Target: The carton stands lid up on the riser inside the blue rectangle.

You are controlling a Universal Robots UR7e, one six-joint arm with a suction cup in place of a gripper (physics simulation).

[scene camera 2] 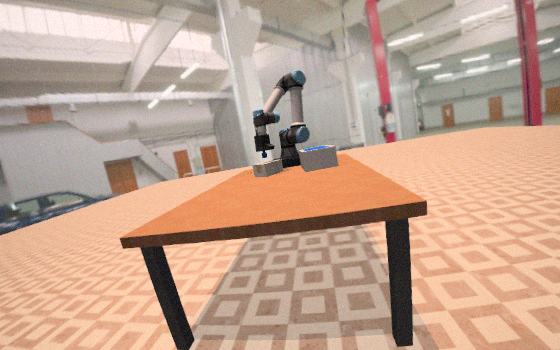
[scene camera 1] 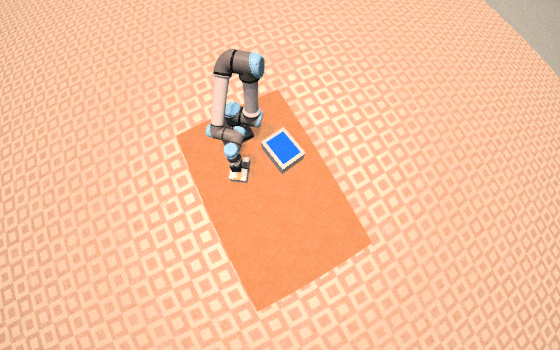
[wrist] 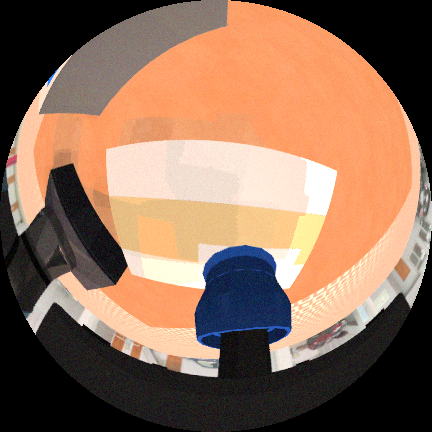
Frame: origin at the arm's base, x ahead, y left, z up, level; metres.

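Where they show: hand, its tool point: (scene camera 2: pixel 264 157) (wrist: pixel 239 275); arm's base, origin of its link: (scene camera 2: pixel 289 157) (scene camera 1: pixel 236 125) (wrist: pixel 57 237).
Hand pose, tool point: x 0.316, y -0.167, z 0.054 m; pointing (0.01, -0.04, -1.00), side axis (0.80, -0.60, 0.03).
Things, the pixels of their centre, and the offset from my tool point. Level surfaces: height alone.
- carton, middle of its body: (wrist: pixel 216 212) (scene camera 2: pixel 268 168) (scene camera 1: pixel 239 169) dx -0.011, dy +0.008, dz -0.074 m
- riser, middle of its body: (scene camera 2: pixel 316 157) (scene camera 1: pixel 282 150) dx +0.048, dy +0.336, dz -0.056 m
- blue rectangle, middle of its body: (scene camera 2: pixel 315 148) (scene camera 1: pixel 283 147) dx +0.048, dy +0.336, dz +0.004 m
- orange table, height of its surface: dz -0.116 m
The carton (scene camera 1: pixel 244 175) (scene camera 2: pixel 269 169) (wrist: pixel 215 172) lies flat on the table, its pale face with a yellow-tan band upward. The riser (scene camera 1: pixel 273 162) (scene camera 2: pixel 320 160) (wrist: pixel 150 50) is a grey block beside it, with the blue rectangle (scene camera 1: pixel 283 147) (scene camera 2: pixel 318 148) (wrist: pixel 52 77) on its top; the carton is apart from it. My gripper, a blue suction cup (scene camera 2: pixel 264 155) (wrist: pixel 240 257), points down over the carton near one edge. A small gap shows under it in scene camera 2, so it holds nothing. In scene camera 1 the wrist hides the cup.
The orange table (scene camera 1: pixel 290 225) (scene camera 2: pixel 280 200) (wrist: pixel 325 75) bears the carton, the riser and the arm's base. The riser stands taller than the carton and close to the arm's base. The table's long edge runs near the carton's outer side.
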